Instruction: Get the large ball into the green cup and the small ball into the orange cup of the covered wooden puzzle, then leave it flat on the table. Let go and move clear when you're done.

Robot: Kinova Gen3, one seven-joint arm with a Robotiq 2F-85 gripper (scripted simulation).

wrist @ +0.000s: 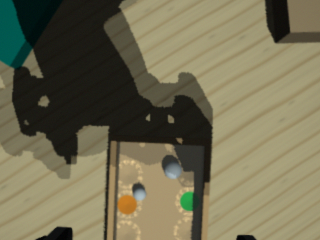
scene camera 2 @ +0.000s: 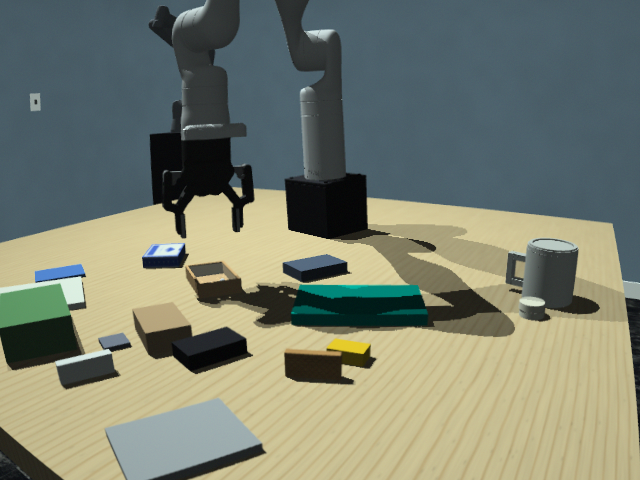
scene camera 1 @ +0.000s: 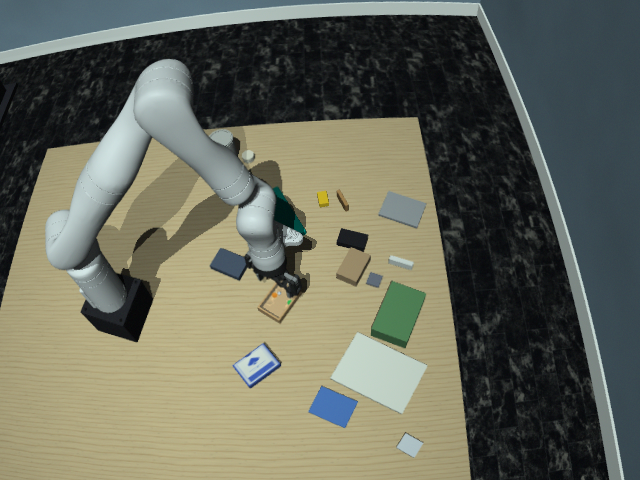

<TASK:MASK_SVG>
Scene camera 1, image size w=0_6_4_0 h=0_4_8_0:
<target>my gripper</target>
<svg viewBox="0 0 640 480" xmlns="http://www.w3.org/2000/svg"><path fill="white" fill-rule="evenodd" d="M244 256L246 266L249 269L253 269L259 281L262 281L264 277L271 277L279 287L286 290L288 298L293 298L294 295L297 296L302 289L302 284L297 274L291 276L286 269L286 256L279 268L272 271L262 271L251 262L249 251Z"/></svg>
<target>green box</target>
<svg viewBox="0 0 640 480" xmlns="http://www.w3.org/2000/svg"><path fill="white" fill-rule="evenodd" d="M392 281L372 326L371 336L406 348L424 303L426 293Z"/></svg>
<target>dark blue block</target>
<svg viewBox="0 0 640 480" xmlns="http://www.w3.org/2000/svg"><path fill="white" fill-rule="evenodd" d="M220 248L211 262L210 268L240 281L247 269L245 258Z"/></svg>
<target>tan box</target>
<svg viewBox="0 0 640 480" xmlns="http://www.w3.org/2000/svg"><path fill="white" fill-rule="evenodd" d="M351 247L336 272L336 278L357 286L370 262L371 255Z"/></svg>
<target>white slab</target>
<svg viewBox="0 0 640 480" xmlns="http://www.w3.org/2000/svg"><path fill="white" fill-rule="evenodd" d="M357 332L330 379L402 414L428 365Z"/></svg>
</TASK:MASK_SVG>
